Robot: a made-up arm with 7 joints. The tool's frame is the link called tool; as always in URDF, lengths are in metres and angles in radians. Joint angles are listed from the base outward.
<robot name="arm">
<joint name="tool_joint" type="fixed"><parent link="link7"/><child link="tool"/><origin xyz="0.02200 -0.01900 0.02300" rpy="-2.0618 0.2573 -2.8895"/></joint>
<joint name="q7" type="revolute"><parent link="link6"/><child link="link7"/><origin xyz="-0.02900 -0.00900 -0.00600" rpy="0.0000 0.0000 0.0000"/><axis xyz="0 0 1"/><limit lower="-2.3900" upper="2.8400"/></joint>
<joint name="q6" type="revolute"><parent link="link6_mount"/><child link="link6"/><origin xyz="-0.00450 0.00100 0.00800" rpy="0.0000 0.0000 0.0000"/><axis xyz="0 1 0"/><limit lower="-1.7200" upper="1.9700"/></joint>
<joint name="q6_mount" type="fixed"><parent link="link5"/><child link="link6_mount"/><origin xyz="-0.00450 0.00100 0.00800" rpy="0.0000 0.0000 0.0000"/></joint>
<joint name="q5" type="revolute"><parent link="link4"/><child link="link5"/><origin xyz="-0.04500 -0.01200 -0.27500" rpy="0.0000 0.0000 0.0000"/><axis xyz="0 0 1"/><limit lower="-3.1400" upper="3.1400"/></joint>
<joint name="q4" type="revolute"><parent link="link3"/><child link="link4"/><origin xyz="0.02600 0.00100 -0.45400" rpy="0.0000 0.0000 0.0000"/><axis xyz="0 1 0"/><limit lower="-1.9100" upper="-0.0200"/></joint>
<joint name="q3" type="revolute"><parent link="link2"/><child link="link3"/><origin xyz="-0.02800 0.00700 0.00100" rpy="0.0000 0.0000 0.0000"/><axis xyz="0 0 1"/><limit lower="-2.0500" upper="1.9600"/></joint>
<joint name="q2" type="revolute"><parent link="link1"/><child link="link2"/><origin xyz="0.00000 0.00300 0.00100" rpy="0.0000 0.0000 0.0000"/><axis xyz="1 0 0"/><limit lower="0.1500" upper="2.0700"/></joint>
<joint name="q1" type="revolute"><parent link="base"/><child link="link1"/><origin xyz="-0.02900 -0.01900 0.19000" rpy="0.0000 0.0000 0.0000"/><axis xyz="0 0.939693 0.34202"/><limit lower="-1.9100" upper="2.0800"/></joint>
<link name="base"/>
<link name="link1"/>
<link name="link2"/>
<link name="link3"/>
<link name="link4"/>
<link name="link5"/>
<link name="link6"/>
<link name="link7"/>
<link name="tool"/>
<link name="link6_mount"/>
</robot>
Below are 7 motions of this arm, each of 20 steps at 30 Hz.
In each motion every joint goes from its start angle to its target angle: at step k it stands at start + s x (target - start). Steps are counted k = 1, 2, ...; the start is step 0. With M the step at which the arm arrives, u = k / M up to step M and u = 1 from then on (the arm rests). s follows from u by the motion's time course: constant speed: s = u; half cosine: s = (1 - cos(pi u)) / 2; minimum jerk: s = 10 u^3 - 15 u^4 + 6 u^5.
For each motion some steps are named. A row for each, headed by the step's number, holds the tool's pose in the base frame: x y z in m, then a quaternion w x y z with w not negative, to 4 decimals.
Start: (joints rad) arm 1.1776 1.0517 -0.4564 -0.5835 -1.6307 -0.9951 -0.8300
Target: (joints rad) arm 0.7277 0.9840 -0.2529 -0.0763 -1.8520 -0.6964 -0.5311
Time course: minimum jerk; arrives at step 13
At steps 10, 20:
10: -0.4338 0.5477 -0.0043 0.5863 -0.4746 -0.1318 0.6432
20: -0.4264 0.5473 -0.0118 0.5974 -0.4640 -0.1545 0.6355

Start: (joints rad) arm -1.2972 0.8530 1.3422 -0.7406 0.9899 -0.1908 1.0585
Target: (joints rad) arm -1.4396 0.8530 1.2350 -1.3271 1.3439 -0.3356 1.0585
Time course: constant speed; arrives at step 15
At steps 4, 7, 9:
4: 0.4481 0.4484 0.2820 0.5222 -0.1659 -0.7840 -0.2917
7: 0.4258 0.4452 0.3124 0.4752 -0.1119 -0.8211 -0.2959
9: 0.4097 0.4414 0.3314 0.4410 -0.0765 -0.8426 -0.2996

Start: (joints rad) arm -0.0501 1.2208 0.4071 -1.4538 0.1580 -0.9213 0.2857
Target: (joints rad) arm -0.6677 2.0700 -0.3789 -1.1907 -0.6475 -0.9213 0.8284
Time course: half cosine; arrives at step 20
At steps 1, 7, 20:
1: 0.2171 0.5228 0.0940 0.6135 0.7730 0.1595 -0.0261
7: 0.2448 0.5326 0.2082 0.4651 0.8550 0.2174 -0.0734
20: 0.1114 0.5150 0.5185 0.1073 0.8193 0.5631 -0.0095

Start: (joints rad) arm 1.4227 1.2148 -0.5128 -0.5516 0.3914 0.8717 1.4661
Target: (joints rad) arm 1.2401 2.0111 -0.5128 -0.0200 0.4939 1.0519 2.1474
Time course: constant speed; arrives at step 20
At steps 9, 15, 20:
9: -0.2670 0.6191 0.3480 0.1449 -0.0642 0.6951 0.7012
15: -0.0975 0.6302 0.4304 0.3075 0.0945 0.5614 0.7625
20: 0.0377 0.5941 0.4963 0.4382 0.2213 0.4178 0.7645

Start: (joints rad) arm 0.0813 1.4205 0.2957 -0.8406 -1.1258 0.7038 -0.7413
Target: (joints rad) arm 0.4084 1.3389 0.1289 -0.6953 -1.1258 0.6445 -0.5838
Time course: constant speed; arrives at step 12
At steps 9, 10, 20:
9: -0.0550 0.6573 0.0532 0.6150 -0.2347 -0.6838 -0.3148
10: -0.0692 0.6565 0.0482 0.6260 -0.2392 -0.6782 -0.3018
20: -0.0984 0.6539 0.0400 0.6472 -0.2473 -0.6665 -0.2752

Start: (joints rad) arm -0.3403 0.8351 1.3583 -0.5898 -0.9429 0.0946 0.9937
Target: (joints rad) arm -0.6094 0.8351 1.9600 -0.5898 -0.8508 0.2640 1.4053
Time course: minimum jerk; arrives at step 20
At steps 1, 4, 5, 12, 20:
1: 0.1536 0.5612 -0.1452 0.8342 -0.1509 0.5192 0.1084
4: 0.1571 0.5614 -0.1428 0.8471 -0.1708 0.4913 0.1087
5: 0.1599 0.5616 -0.1410 0.8567 -0.1866 0.4684 0.1088
12: 0.1945 0.5570 -0.1272 0.9090 -0.3763 0.1527 0.0934
20: 0.2167 0.5486 -0.1257 0.8805 -0.4671 -0.0279 0.0755

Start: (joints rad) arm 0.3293 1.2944 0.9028 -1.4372 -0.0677 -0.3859 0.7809
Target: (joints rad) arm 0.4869 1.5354 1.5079 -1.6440 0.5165 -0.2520 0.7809
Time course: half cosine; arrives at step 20
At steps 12, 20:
12: 0.0299 0.5298 0.3642 0.7736 0.6009 0.1997 0.0251
20: 0.0149 0.4873 0.4376 0.7781 0.6221 0.0872 -0.0054

